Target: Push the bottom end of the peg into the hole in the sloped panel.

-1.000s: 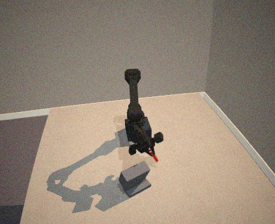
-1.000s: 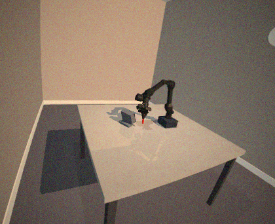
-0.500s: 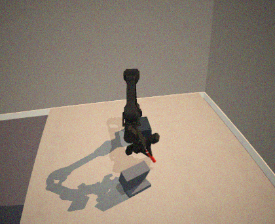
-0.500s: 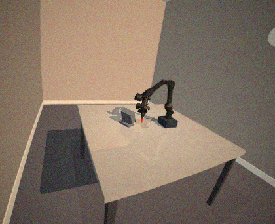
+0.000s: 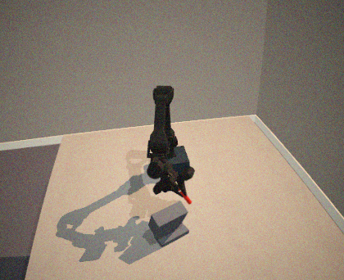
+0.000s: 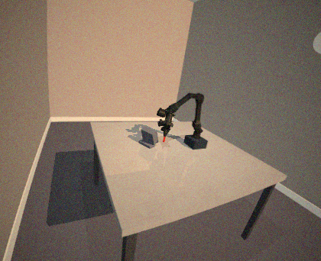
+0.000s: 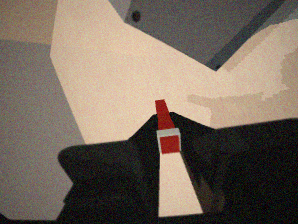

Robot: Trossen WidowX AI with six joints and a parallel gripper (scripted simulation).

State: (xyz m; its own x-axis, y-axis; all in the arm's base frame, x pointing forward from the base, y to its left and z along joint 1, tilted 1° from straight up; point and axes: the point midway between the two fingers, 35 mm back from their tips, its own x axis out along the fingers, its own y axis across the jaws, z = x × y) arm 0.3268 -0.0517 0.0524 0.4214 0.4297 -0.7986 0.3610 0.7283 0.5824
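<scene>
Now: the grey sloped panel 10 cm to the right of my gripper tip, 8 cm ahead of it and 2 cm below it. Round my gripper tip: red square peg: 1 cm to the right, 1 cm behind, 1 cm above.
</scene>
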